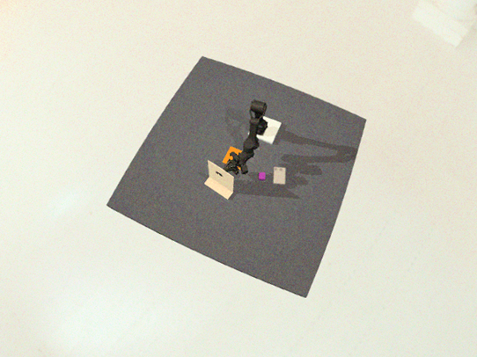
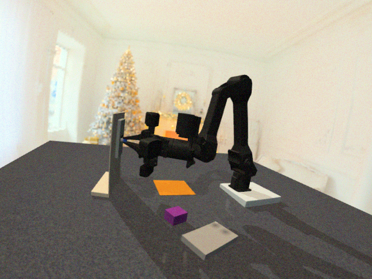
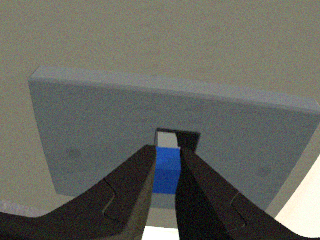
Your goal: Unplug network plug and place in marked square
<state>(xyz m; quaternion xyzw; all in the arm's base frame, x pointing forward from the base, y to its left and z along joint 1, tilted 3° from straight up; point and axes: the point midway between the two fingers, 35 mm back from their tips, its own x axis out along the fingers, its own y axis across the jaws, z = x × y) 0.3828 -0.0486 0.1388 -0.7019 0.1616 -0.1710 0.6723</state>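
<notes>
My gripper tip is now 2 cm short of the upright panel, 1 cm to the left of it and 5 cm above it. Also, from my gripper tip: orange marked square (18 cm behind, 15 cm below); then flat grey slab (17 cm behind, 29 cm to the left, 15 cm below); then blue network plug (right at my gripper tip).
</notes>
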